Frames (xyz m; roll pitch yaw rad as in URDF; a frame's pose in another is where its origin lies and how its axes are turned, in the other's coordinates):
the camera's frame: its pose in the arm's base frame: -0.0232 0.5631 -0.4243 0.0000 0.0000 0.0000
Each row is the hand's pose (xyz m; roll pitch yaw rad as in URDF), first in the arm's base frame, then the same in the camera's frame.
Working: the arm's base frame: its pose in the camera's frame: 0.0232 -0.5631 0.4243 0.0000 0.0000 0.0000

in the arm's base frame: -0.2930 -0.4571 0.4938 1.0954 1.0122 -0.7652
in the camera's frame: -0.2698 -1.0202 0.9181 1.0954 1.0122 -0.7652
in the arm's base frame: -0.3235 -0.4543 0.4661 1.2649 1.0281 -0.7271
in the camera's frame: -0.3003 -1.0174 0.8904 1.2649 1.0281 -0.7271
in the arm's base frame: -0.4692 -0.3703 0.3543 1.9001 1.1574 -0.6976
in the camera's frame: -0.4460 -0.9334 0.7786 1.9001 1.1574 -0.6976
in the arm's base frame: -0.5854 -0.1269 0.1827 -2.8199 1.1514 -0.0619
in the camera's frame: -0.5622 -0.6900 0.6070 -2.8199 1.1514 -0.0619
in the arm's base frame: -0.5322 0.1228 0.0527 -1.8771 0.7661 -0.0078
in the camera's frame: -0.5090 -0.4403 0.4770 -1.8771 0.7661 -0.0078
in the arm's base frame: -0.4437 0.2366 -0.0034 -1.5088 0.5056 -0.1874
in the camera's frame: -0.4205 -0.3265 0.4209 -1.5088 0.5056 -0.1874
